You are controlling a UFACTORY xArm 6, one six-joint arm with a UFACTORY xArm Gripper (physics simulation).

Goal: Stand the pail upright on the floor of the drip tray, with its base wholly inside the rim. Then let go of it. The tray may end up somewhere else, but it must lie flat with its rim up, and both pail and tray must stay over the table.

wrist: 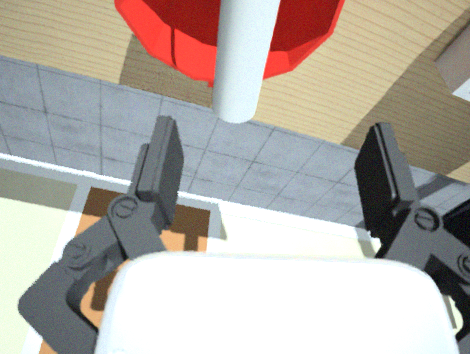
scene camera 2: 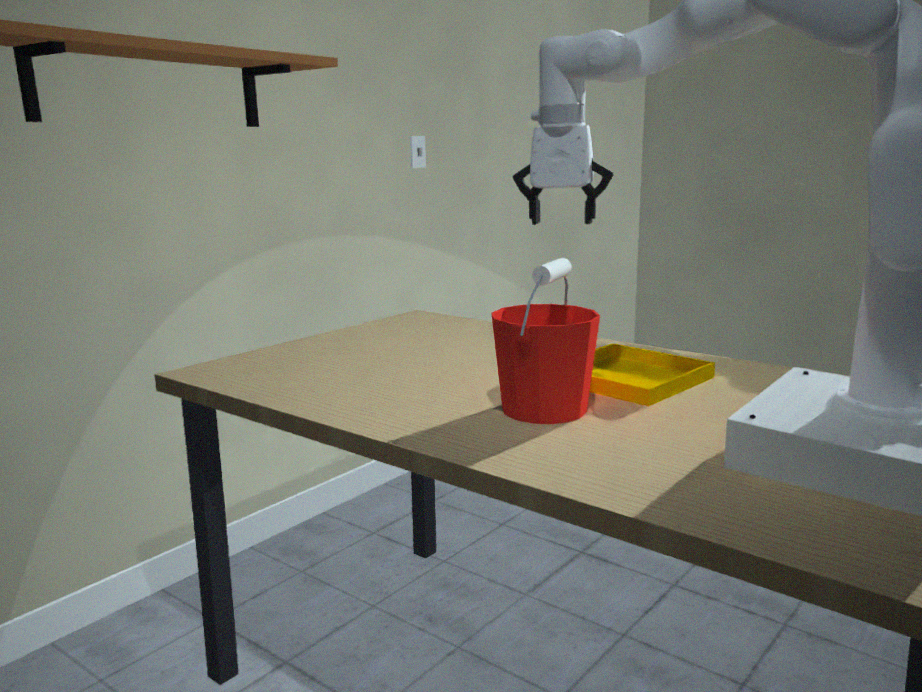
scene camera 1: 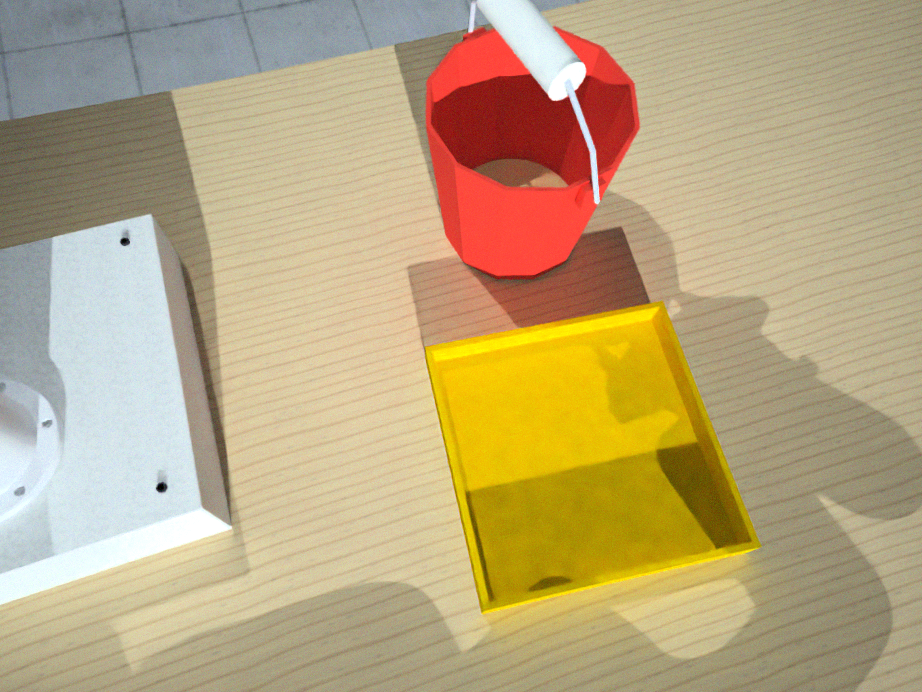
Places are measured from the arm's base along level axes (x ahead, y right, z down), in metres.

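Pixels of known places: gripper, between the fingertips: (wrist: 271, 139) (scene camera 2: 562, 223); arm's base, origin of its link: (scene camera 2: 882, 403).
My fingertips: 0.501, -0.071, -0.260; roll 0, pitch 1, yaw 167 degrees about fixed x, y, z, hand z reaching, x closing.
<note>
For each thing: its top centre in the pictures, then the offset to it from my fingertips, as dx, dy, dz. Level surfaces: height alone.
- white grip, centre of its top: (wrist: 242, 61) (scene camera 1: 532, 17) (scene camera 2: 552, 261) +0.013, -0.007, +0.066
- yellow drip tray, centre of its top: (scene camera 1: 581, 440) (scene camera 2: 628, 364) -0.034, +0.253, +0.307
- wooden table, height of its surface: dz +0.340
The red pail (scene camera 1: 513, 230) (scene camera 2: 545, 372) (wrist: 195, 62) stands upright on the table, beside the tray. Its wire handle is raised, with the white grip (scene camera 1: 534, 48) (scene camera 2: 552, 271) (wrist: 245, 60) above the pail's mouth. The yellow drip tray (scene camera 1: 551, 417) (scene camera 2: 646, 391) lies flat, rim up, and is empty; it does not show in the wrist view. My gripper (scene camera 2: 562, 221) (wrist: 271, 139) is open and empty, fingers pointing down, a little above the white grip. In the wrist view the grip's near end lies between the two fingers' lines, beyond their tips.
The robot's white base block (scene camera 1: 119, 387) (scene camera 2: 789, 439) stands on the wooden table (scene camera 1: 320, 297) (scene camera 2: 335, 387). The table edge runs behind the pail in scene camera 1. A wall shelf (scene camera 2: 171, 52) is high at the left in scene camera 2.
</note>
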